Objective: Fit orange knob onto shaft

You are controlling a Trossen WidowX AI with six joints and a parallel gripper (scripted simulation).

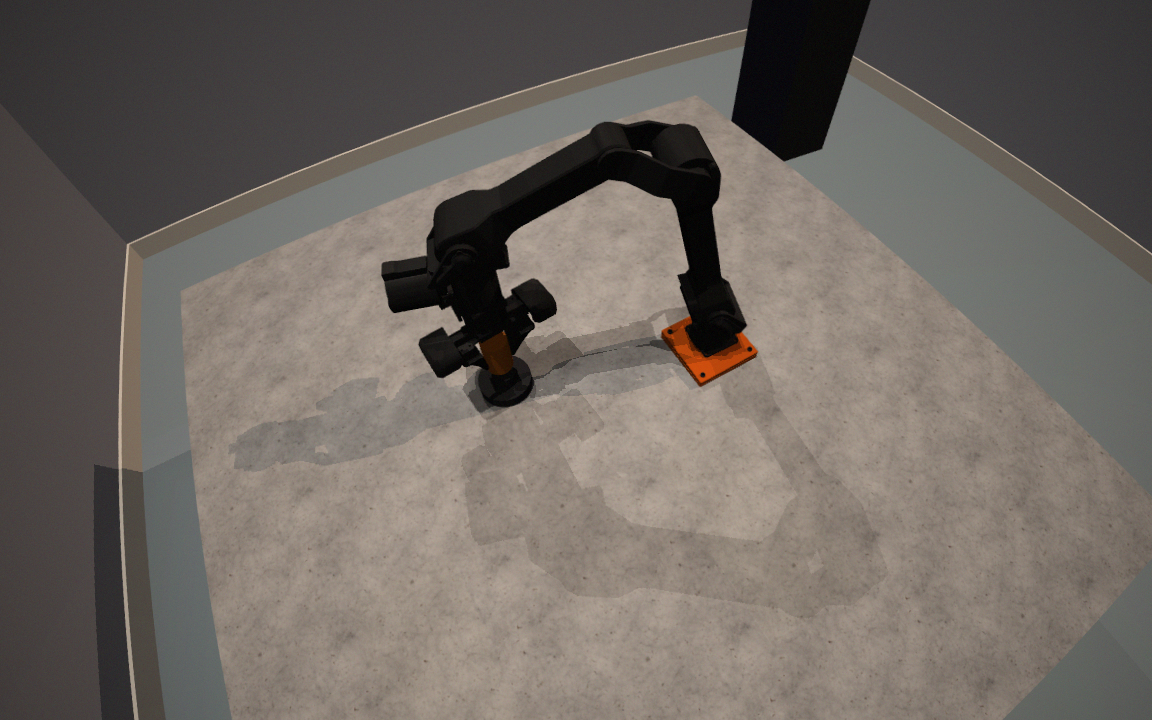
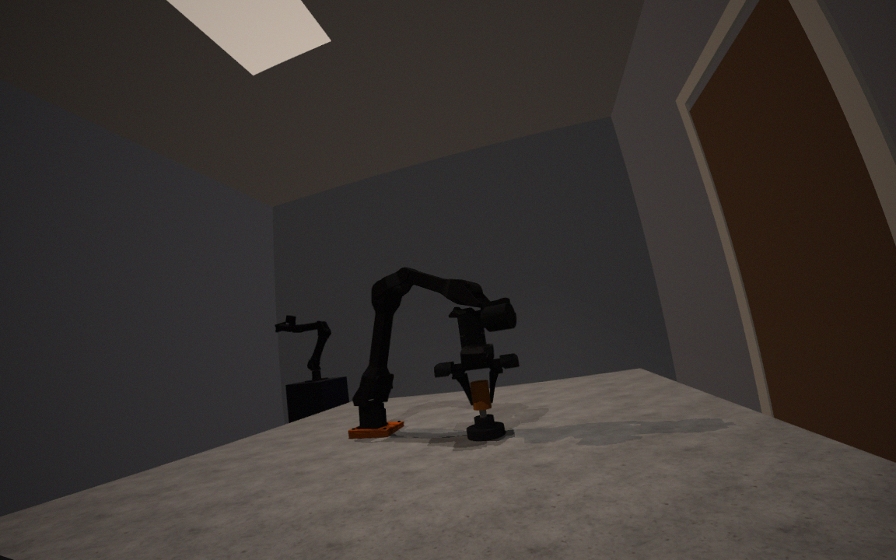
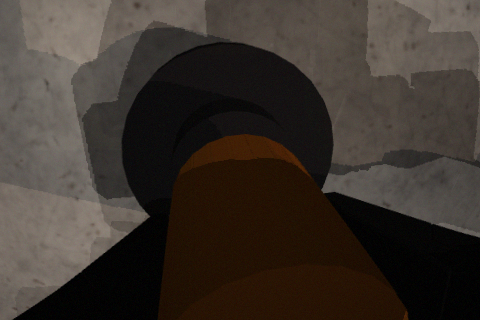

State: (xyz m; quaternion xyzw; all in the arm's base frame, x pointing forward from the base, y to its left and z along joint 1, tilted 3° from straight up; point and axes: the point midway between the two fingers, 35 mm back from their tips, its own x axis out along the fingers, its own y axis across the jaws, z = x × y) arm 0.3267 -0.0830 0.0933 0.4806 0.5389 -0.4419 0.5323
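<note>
My gripper tip is 3 cm below the orange knob. Round my gripper tip: round black pedestal 4 cm below.
</note>
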